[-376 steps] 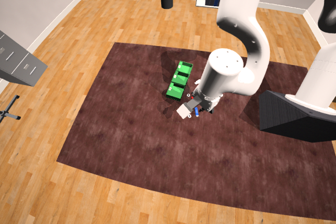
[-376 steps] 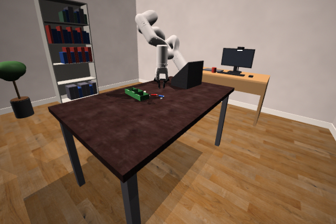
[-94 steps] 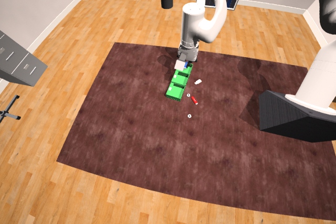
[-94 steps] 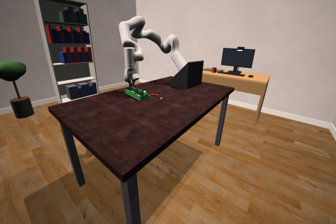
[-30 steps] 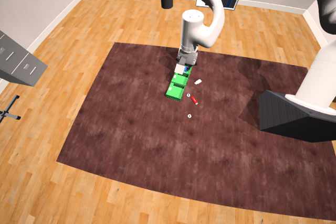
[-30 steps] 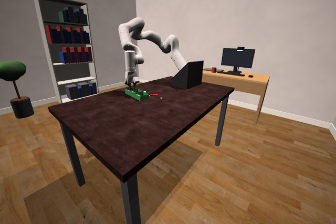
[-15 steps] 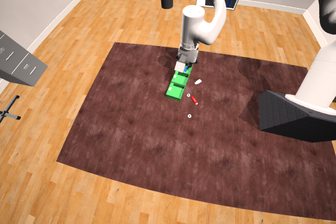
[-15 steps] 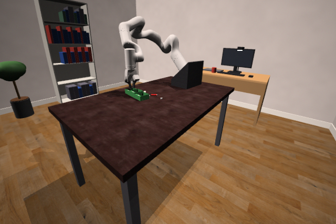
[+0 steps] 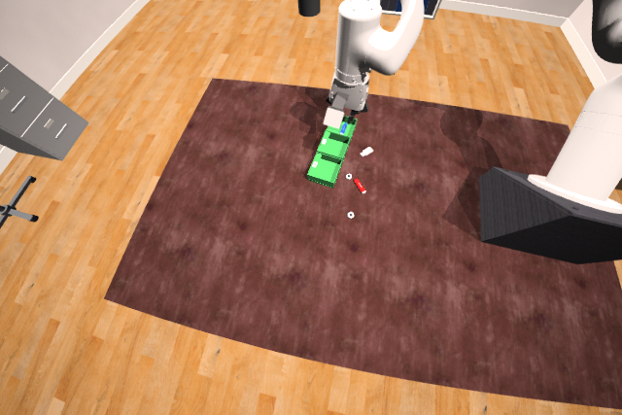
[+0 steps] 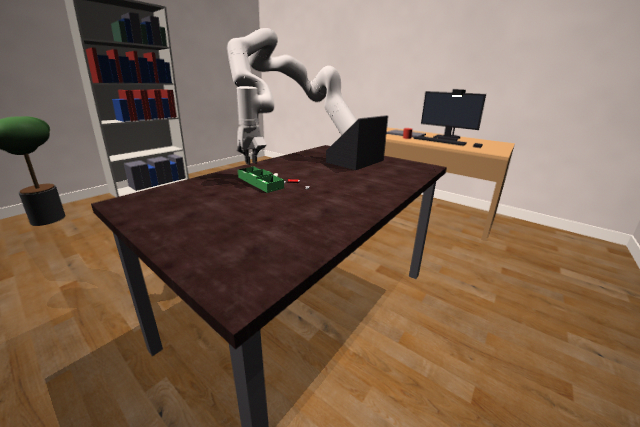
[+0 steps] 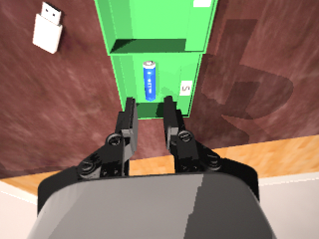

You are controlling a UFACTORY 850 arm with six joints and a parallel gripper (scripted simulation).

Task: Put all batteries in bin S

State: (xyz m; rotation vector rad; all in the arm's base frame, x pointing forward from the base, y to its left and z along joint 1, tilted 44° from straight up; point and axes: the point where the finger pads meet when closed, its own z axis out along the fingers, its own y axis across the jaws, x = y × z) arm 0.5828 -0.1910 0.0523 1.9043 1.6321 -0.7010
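My hand is 190 mm to the right of the red battery, 80 mm past it and 80 mm above it. Round my hand: green bin: 80 mm to the left, 70 mm below, 20 mm ahead; then white block: 90 mm behind, 80 mm below, 70 mm to the left; then blue battery: 70 mm below.
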